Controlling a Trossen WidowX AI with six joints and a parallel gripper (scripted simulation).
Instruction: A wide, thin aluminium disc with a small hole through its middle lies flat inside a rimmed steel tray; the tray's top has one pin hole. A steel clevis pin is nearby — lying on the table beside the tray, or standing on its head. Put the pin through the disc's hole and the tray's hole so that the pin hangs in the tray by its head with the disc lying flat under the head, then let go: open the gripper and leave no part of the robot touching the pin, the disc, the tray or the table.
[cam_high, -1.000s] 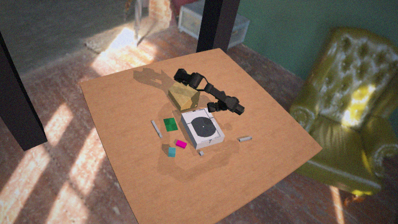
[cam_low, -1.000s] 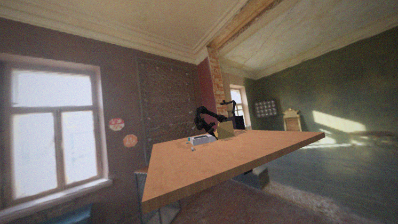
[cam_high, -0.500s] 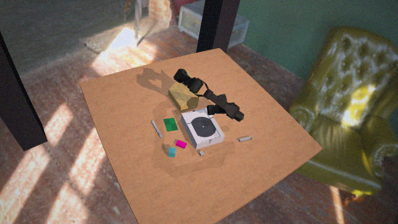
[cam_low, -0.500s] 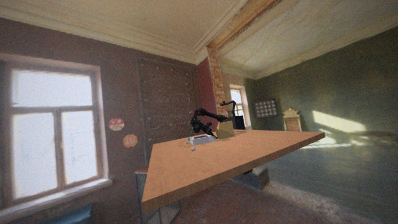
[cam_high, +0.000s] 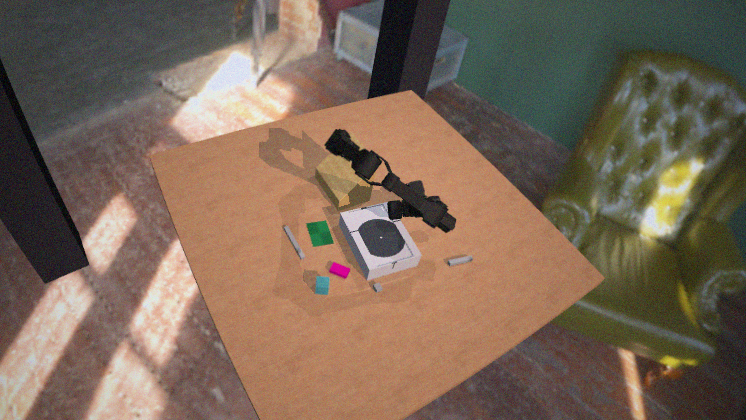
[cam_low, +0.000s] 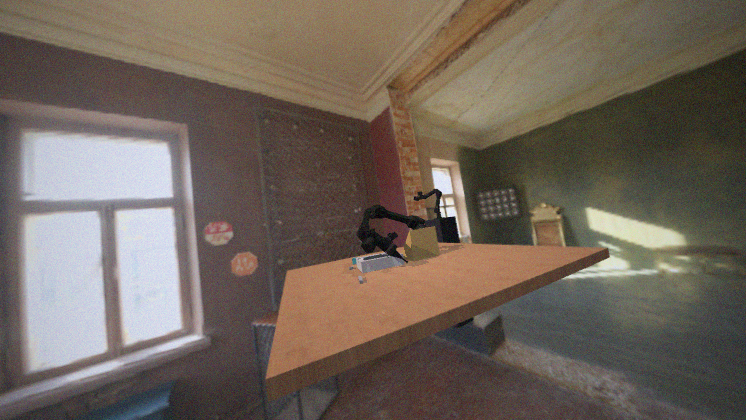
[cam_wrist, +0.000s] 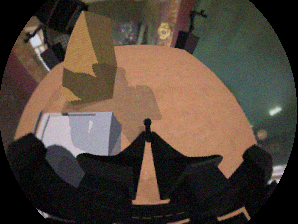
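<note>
My gripper tip is 10 mm past the dark clevis pin and 10 mm above it. From my gripper tip the other things lie so: green tile (300 mm to the right, 80 mm behind, 50 mm below); then dark grey disc (170 mm to the right, 70 mm ahead, 10 mm above); then rimmed tray (160 mm to the right, 60 mm ahead, 10 mm below).
</note>
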